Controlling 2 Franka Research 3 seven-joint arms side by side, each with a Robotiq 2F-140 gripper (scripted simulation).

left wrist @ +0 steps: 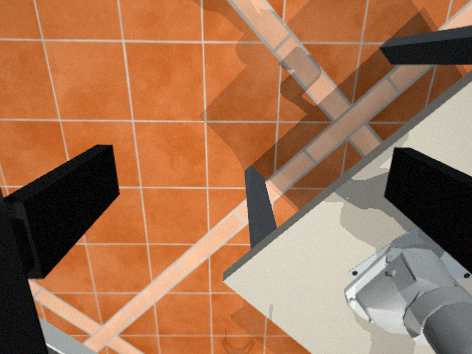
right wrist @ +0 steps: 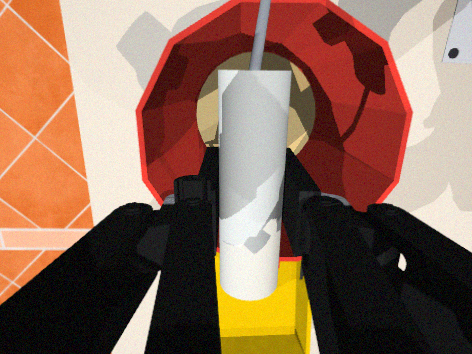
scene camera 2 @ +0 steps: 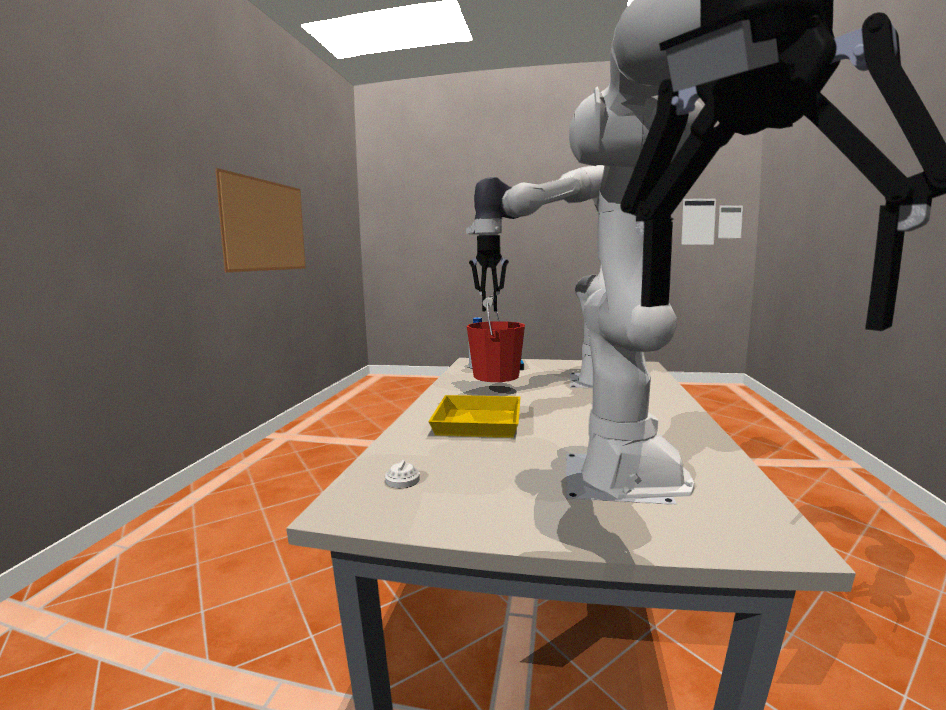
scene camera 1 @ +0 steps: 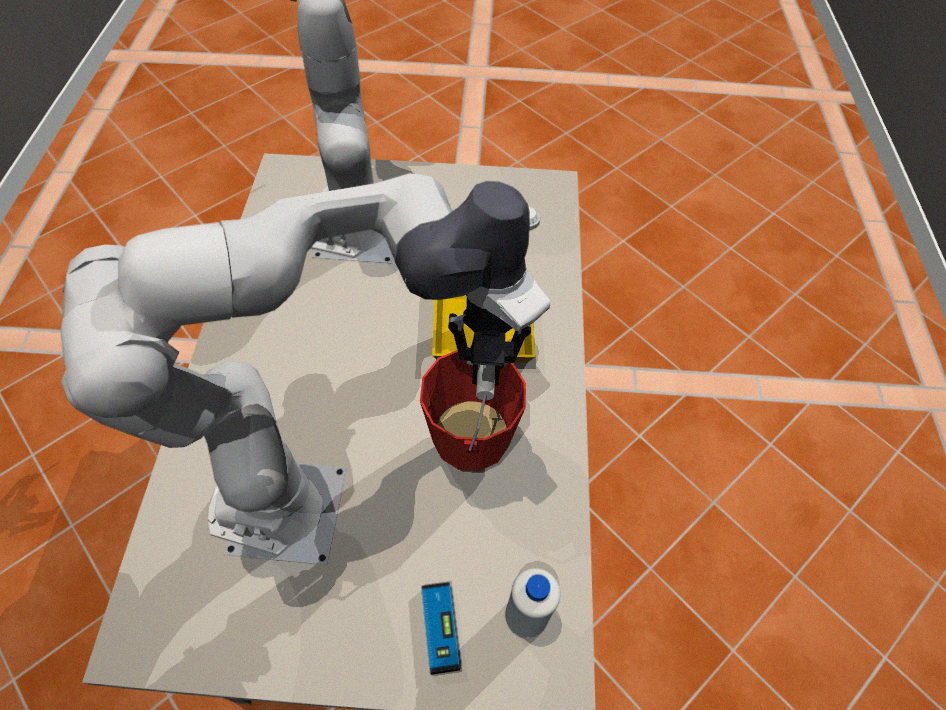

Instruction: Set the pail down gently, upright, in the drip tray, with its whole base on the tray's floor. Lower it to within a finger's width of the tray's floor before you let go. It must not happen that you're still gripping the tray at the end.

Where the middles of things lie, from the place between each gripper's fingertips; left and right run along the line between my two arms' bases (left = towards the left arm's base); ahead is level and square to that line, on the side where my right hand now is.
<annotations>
Right now the red pail (scene camera 1: 448,399) is 1 cm behind my right hand and 10 cm below it. From my right hand the other things lie so: white dial timer (scene camera 2: 401,475) 6 cm ahead, 67 cm to the left, 29 cm below; yellow drip tray (scene camera 2: 457,415) 2 cm behind, 31 cm to the left, 30 cm below.
I see the white dial timer 46 cm to the right of my left hand (scene camera 2: 749,314), 45 cm ahead of it and 40 cm below it. From my left hand the other things lie so: red pail (114 cm to the right, 38 cm ahead, 21 cm below); yellow drip tray (82 cm to the right, 40 cm below, 37 cm ahead).
</annotations>
